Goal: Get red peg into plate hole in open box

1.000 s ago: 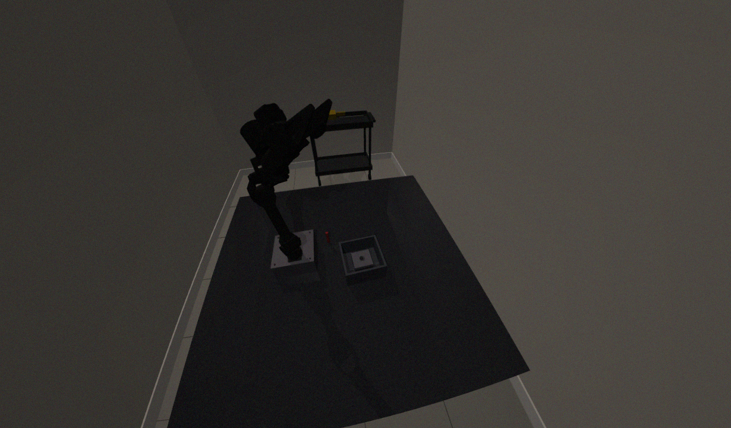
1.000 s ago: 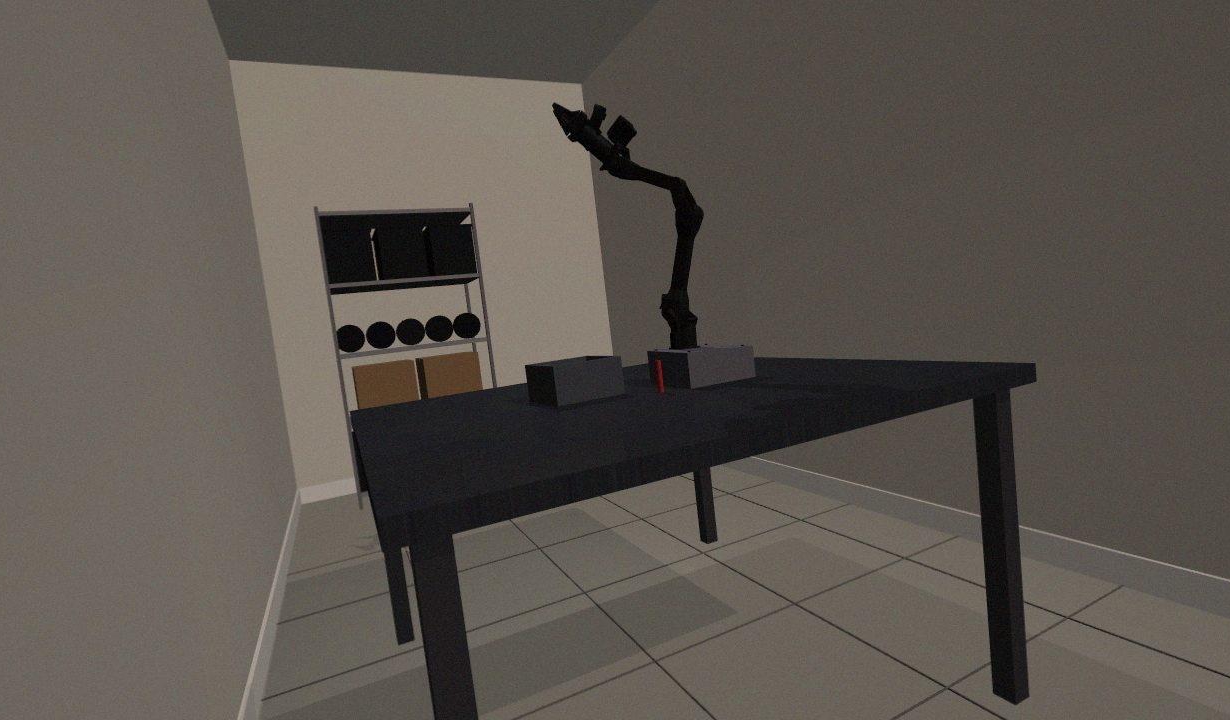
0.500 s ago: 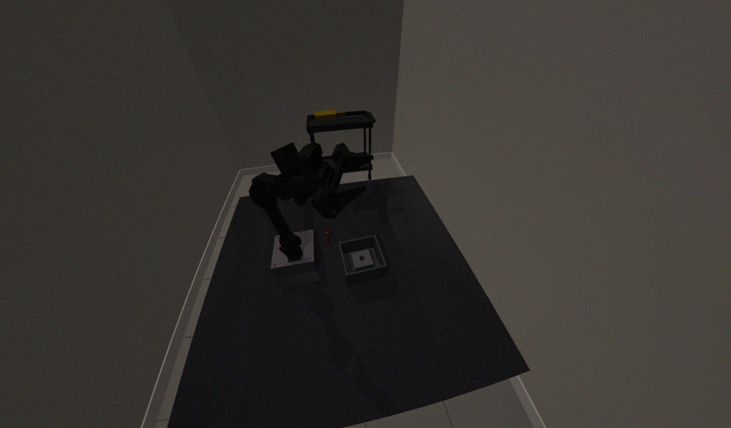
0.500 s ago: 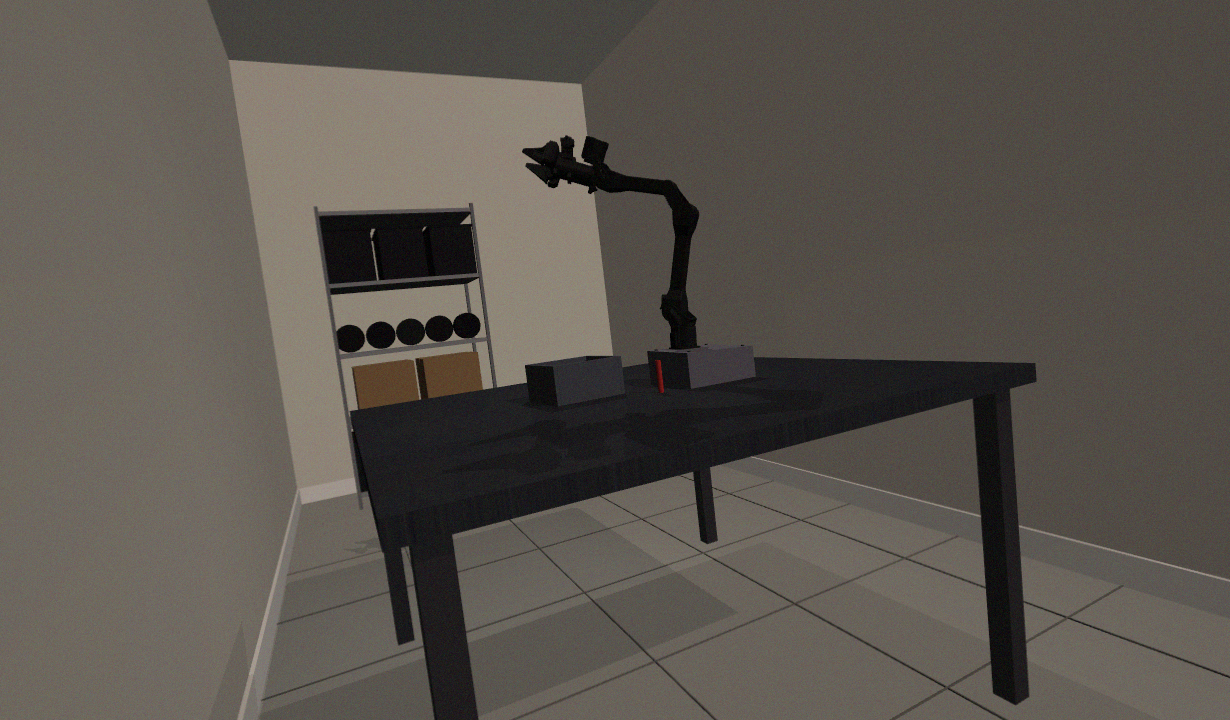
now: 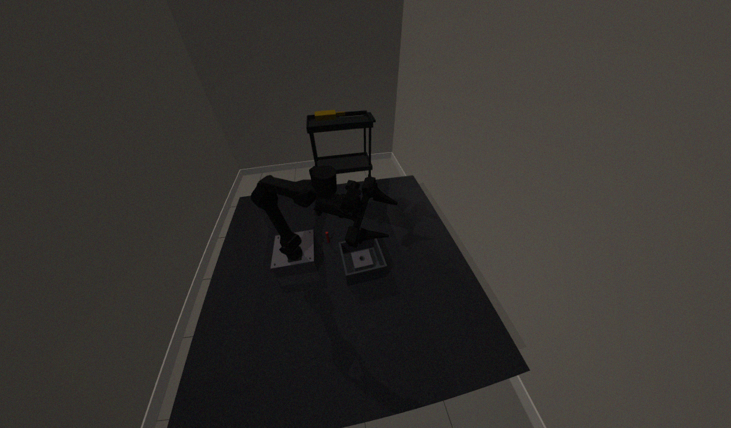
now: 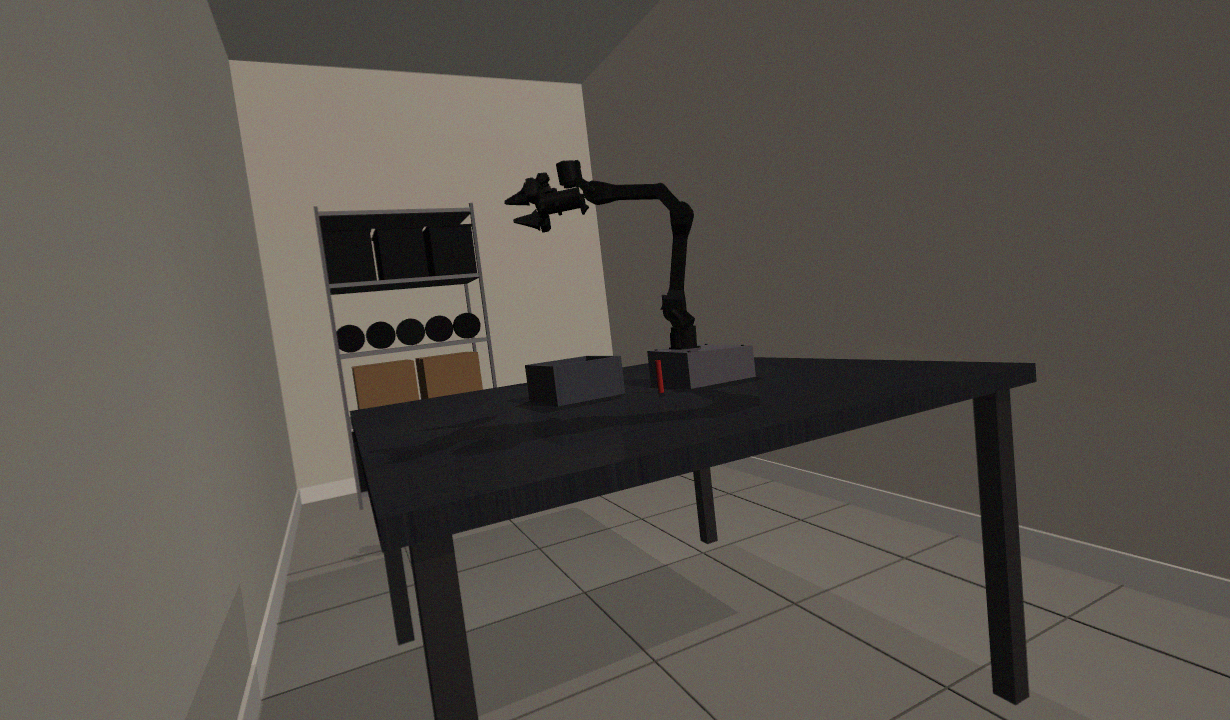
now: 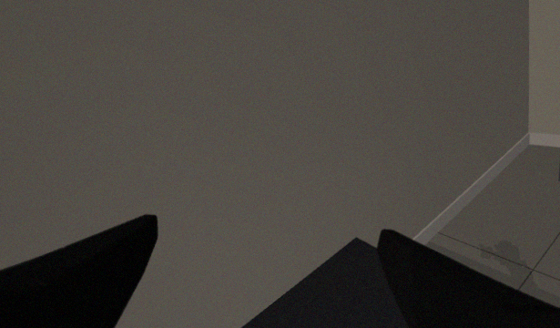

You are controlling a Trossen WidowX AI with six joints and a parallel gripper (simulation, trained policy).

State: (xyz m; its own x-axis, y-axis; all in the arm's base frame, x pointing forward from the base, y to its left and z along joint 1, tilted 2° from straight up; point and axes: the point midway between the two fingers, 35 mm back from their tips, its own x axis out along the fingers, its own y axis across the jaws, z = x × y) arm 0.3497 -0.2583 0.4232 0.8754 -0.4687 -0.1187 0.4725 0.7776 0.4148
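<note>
Now: gripper tip 490 mm above the red peg, 390 mm to the right of it and 200 mm past it. The rest, counted from my gripper tip: pale plate (480 mm below, 210 mm to the left, 50 mm behind); then grey box (500 mm below, 210 mm to the left, 50 mm behind).
</note>
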